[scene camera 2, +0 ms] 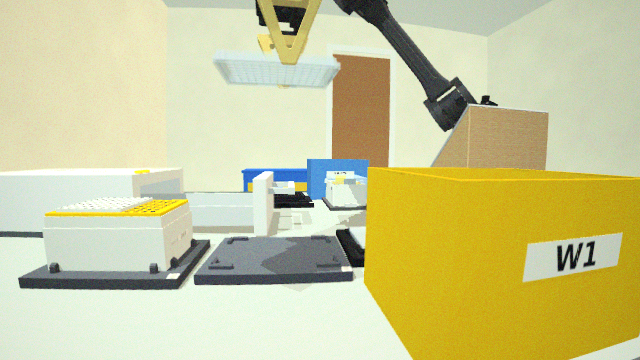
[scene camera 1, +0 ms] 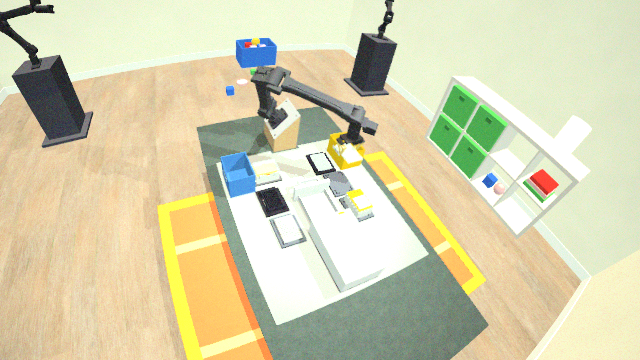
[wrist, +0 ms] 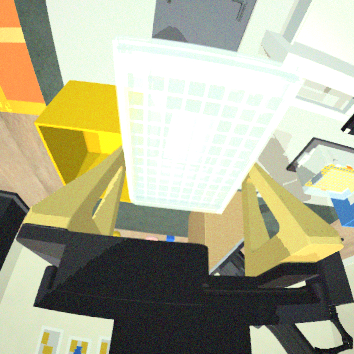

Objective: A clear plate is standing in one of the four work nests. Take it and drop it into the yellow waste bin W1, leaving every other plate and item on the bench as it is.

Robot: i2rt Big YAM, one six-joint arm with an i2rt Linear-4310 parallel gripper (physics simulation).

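Places are measured from the arm's base along level axes (x ahead, y left, z up), in millimetres.
Pixels of known places: gripper, fingertip midpoint: (scene camera 2: pixel 285 78) (scene camera 1: pixel 347 152) (wrist: pixel 186 156); arm's base, link origin: (scene camera 2: pixel 480 148) (scene camera 1: pixel 278 119) (wrist: pixel 223 255).
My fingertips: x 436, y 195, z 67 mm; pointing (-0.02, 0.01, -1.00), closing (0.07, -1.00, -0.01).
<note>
Ahead of a thing's pixels: the offset from my fingertips to its top centre.
My gripper (scene camera 2: pixel 286 74) (wrist: pixel 186 156) is shut on a clear plate {9 mm ahead, 0 mm left, 15 mm up} (scene camera 2: pixel 250 70) (wrist: pixel 200 125), one finger at each of two opposite sides. The plate is roughly level, high above the bench and above the rim height of the yellow bin W1 {169 mm back, 129 mm left, 101 mm down} (scene camera 1: pixel 335 154) (scene camera 2: pixel 450 225) (wrist: pixel 90 102). In the wrist view the bin's open top shows left of the plate, and the plate hides part of the bin. In scene camera 1 the plate and fingers overlap the bin. A dark grey nest {11 mm ahead, 3 mm right, 203 mm down} (scene camera 1: pixel 338 184) (scene camera 2: pixel 240 260) (wrist: pixel 202 20) beside the bin holds no plate.
A white tip box with a yellow top {189 mm ahead, 4 mm left, 144 mm down} (scene camera 1: pixel 361 202) (scene camera 2: pixel 115 240) stands beside the bare nest. A black nest {160 mm back, 30 mm right, 203 mm down} (scene camera 1: pixel 327 171) with a white plate is near W1. A long white instrument {398 mm ahead, 192 mm right, 115 mm down} (scene camera 1: pixel 340 240) (scene camera 2: pixel 65 195), a blue bin {162 mm back, 509 mm right, 101 mm down} (scene camera 1: pixel 238 175) and my wooden base (scene camera 1: pixel 283 137) (scene camera 2: pixel 507 137) also stand here.
</note>
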